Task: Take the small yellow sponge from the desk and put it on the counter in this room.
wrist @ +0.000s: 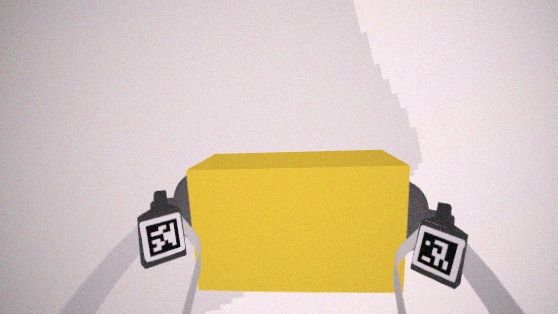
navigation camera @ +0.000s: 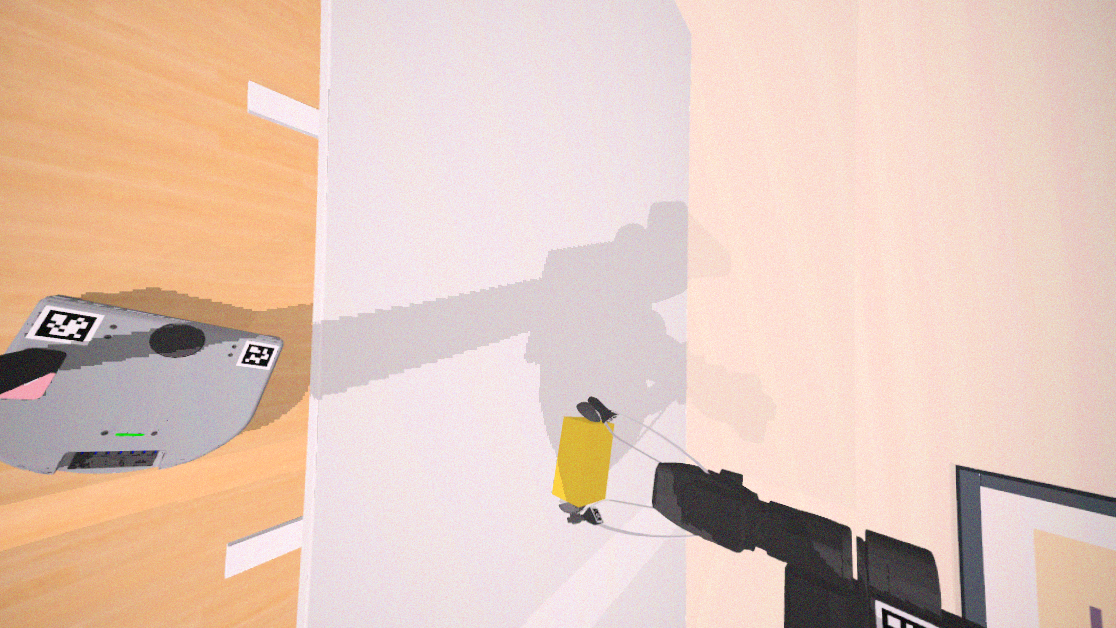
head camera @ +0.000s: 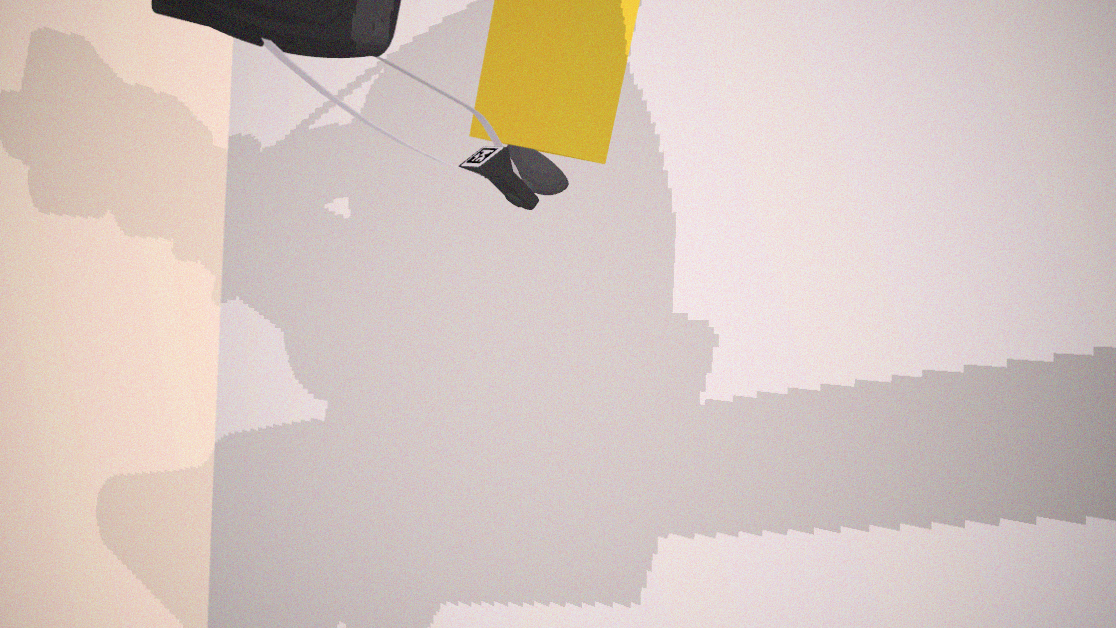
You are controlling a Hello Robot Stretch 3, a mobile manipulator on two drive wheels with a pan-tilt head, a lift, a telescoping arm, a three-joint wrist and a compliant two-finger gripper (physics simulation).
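Where they show: gripper, fingertip midpoint: (wrist: 297,201) (navigation camera: 570,452) (head camera: 586,67); robot's base, origin of the base link: (navigation camera: 178,338).
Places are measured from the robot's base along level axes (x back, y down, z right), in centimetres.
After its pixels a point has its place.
Note:
The yellow sponge (head camera: 550,78) @[x 0.7, y -99.6, z 36.9 cm] (navigation camera: 581,468) @[x 2.8, y -99.3, z 36.4 cm] (wrist: 300,240) @[x 2.2, y -99.7, z 39.1 cm] is a box-shaped block on the white desk (head camera: 897,195) @[x -0.8, y -95.1, z 20.0 cm] (navigation camera: 468,156) @[x -27.4, y -95.1, z 12.2 cm] (wrist: 100,90) @[x -10.5, y -95.1, z 46.0 cm], at the top of the head camera view and low in the middle of the wrist view. My gripper (navigation camera: 587,459) @[x 2.0, y -95.0, z 39.4 cm] (wrist: 297,201) @[x 2.0, y -95.0, z 39.4 cm] is shut on the sponge, with one fingertip pad against each end. In the head camera view one of its fingers shows at the sponge's lower edge. The pads' inner faces are hidden by the sponge. The counter does not show in these views.
A pale wall (head camera: 101,328) @[x -28.3, y -104.3, z 82.2 cm] (navigation camera: 819,234) @[x -48.0, y -120.4, z 76.2 cm] runs along the desk's far edge, with a dark-framed picture (navigation camera: 969,538) @[x 2.7, y -138.2, z 89.1 cm] on it. My grey base (navigation camera: 195,398) @[x 11.2, y -16.1, z 6.3 cm] stands on the wooden floor (navigation camera: 140,156) @[x -39.2, y -0.1, z -18.1 cm] beside the desk's near edge. White desk legs (navigation camera: 282,109) (navigation camera: 265,545) show under it.

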